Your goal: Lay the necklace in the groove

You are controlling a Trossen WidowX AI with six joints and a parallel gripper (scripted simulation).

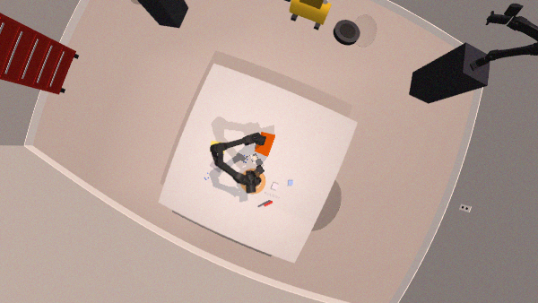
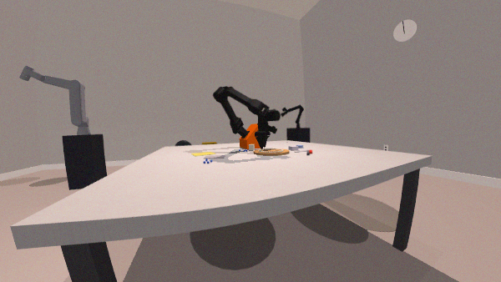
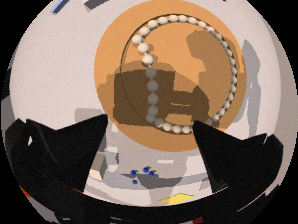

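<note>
Right now my gripper tip is 60 mm short of the round tan bead board, 20 mm to the right of it and 10 mm above it. The rest, counted from my gripper tip: tool: 200 mm ahead, 170 mm to the left, 20 mm below; then white square: 190 mm to the left, 40 mm ahead, 10 mm below; then pale blue cube: 300 mm to the left, 20 mm behind, 10 mm below.
</note>
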